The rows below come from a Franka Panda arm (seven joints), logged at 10 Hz.
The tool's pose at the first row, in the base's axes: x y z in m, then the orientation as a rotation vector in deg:
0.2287 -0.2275 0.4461 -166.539 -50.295 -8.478
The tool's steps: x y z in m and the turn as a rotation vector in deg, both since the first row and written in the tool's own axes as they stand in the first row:
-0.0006 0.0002 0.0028 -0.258 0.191 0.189
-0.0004 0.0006 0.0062 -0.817 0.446 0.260
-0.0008 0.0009 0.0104 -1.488 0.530 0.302
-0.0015 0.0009 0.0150 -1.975 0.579 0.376
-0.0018 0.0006 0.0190 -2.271 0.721 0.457
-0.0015 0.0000 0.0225 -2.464 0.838 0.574
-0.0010 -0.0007 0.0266 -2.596 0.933 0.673
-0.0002 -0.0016 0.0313 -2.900 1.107 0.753
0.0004 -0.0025 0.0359 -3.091 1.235 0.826
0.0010 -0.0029 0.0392 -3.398 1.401 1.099
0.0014 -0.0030 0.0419 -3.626 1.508 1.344
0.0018 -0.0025 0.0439 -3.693 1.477 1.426
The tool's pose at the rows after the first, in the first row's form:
0.2285 -0.2276 0.4432 -166.788 -50.035 -8.863
0.2291 -0.2274 0.4399 -167.245 -49.990 -9.497
0.2292 -0.2274 0.4356 -167.849 -50.033 -9.943
0.2289 -0.2272 0.4310 -168.308 -50.002 -10.248
0.2287 -0.2266 0.4270 -168.563 -49.911 -10.594
0.2289 -0.2255 0.4236 -168.745 -49.752 -10.851
0.2292 -0.2241 0.4197 -168.872 -49.612 -11.046
0.2296 -0.2224 0.4152 -169.120 -49.517 -11.445
0.2299 -0.2207 0.4108 -169.278 -49.421 -11.721
0.2304 -0.2196 0.4076 -169.606 -49.038 -12.095
0.2309 -0.2190 0.4050 -169.870 -48.693 -12.346
0.2316 -0.2190 0.4030 -169.974 -48.586 -12.328

